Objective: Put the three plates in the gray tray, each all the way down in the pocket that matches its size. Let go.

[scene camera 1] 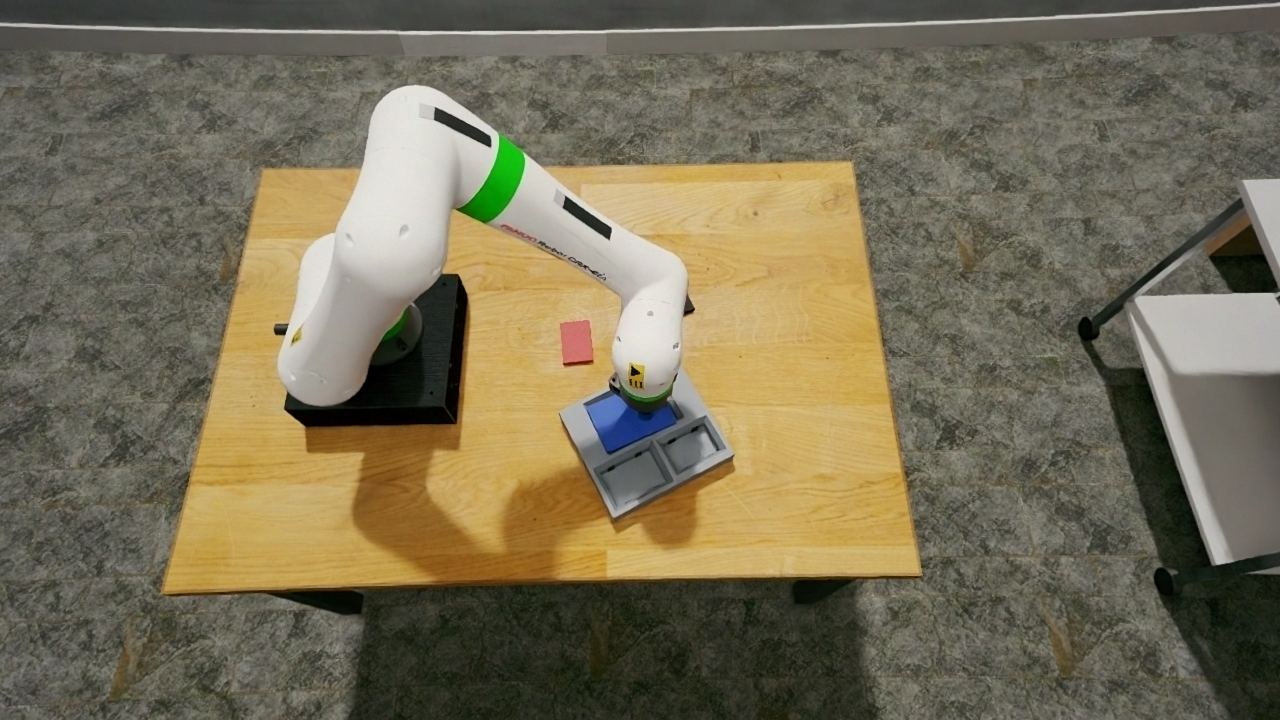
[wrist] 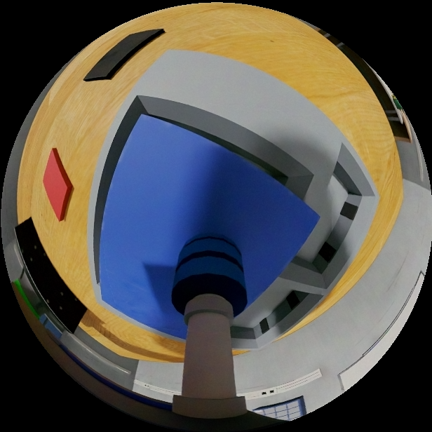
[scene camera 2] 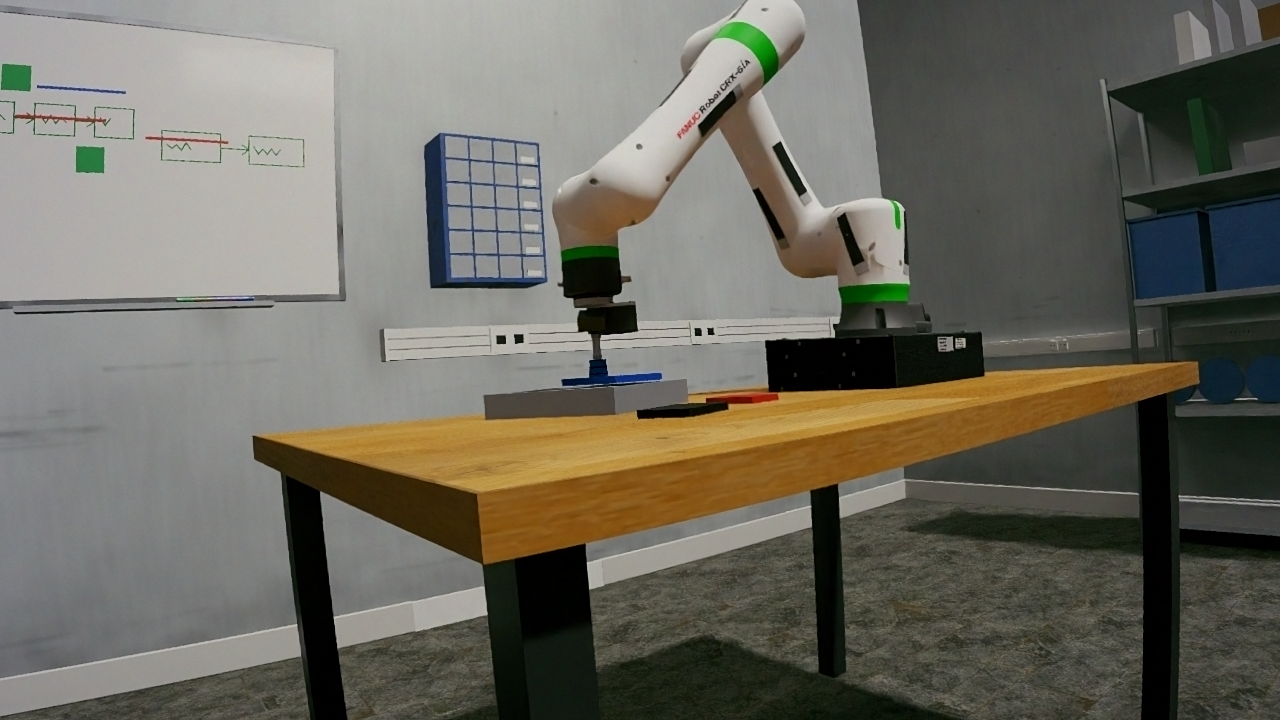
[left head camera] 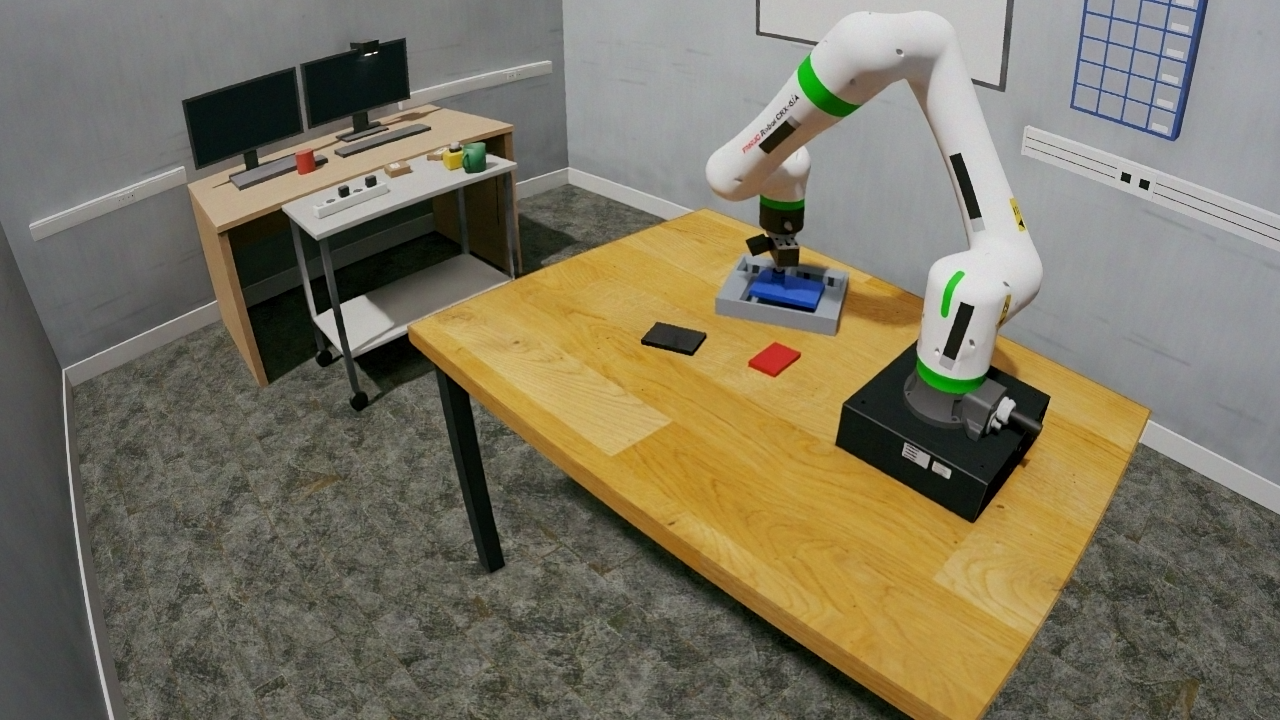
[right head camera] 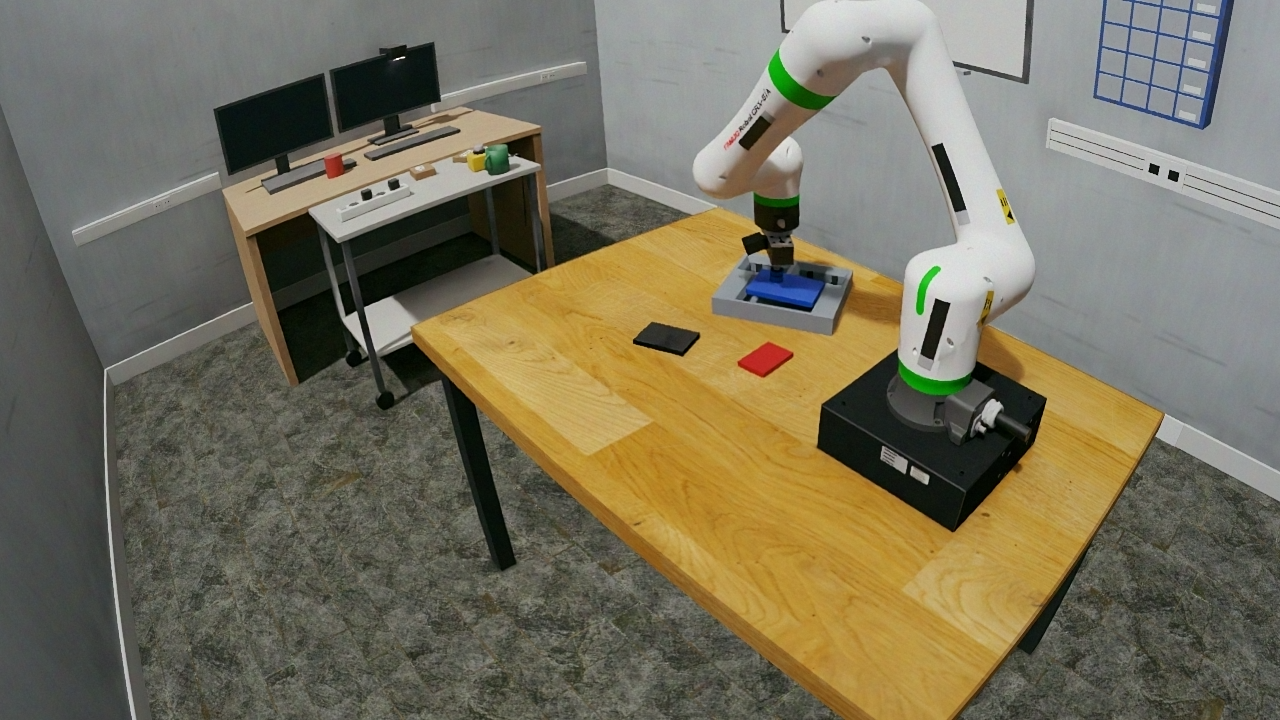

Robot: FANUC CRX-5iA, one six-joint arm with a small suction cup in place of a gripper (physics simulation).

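Where they show: hand at its tool point: (scene camera 1: 645,415) (scene camera 2: 599,383) (left head camera: 777,286) (right head camera: 776,285); arm's base at its link origin: (scene camera 2: 875,335) (left head camera: 943,399) (right head camera: 929,401).
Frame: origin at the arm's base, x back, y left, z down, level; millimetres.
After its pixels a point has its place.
Observation:
My suction cup (left head camera: 777,275) (right head camera: 776,274) (scene camera 2: 597,368) (wrist: 210,265) is on top of the blue plate (left head camera: 796,291) {x -447, y -154, z 37 mm} (right head camera: 792,288) {x -454, y -157, z 37 mm} (scene camera 1: 622,425) {x -456, y -180, z 36 mm} (scene camera 2: 640,377) {x -450, y -114, z 42 mm} (wrist: 150,190) and holds it about level. The plate is over the largest pocket of the gray tray (left head camera: 774,316) {x -448, y -85, z 70 mm} (right head camera: 769,315) {x -449, y -84, z 70 mm} (scene camera 1: 580,434) {x -377, y -193, z 51 mm} (scene camera 2: 546,404) {x -611, y -128, z 70 mm} (wrist: 225,75), slightly above the rim in scene camera 2. In the wrist view a gap shows along its upper right edge, and its right corner overlaps the divider. The black plate (left head camera: 673,338) {x -534, y 112, z 79 mm} (right head camera: 665,338) {x -534, y 111, z 80 mm} (scene camera 2: 682,410) {x -578, y 149, z 82 mm} (wrist: 122,55) and red plate (left head camera: 774,359) {x -355, y 24, z 80 mm} (right head camera: 765,359) {x -354, y 23, z 80 mm} (scene camera 1: 576,342) {x -360, y 13, z 80 mm} (wrist: 57,185) lie flat on the table.
Two smaller pockets of the tray show bare floors in scene camera 1. The black robot base (left head camera: 930,447) {x 44, y 119, z 6 mm} (scene camera 1: 384,411) {x -18, y -159, z 14 mm} stands on the table (left head camera: 572,295) {x -821, y 136, z 90 mm} (scene camera 1: 787,501) {x -762, y -310, z 90 mm}. A white cart (left head camera: 402,300) and a desk with monitors (left head camera: 241,120) stand beyond the table.

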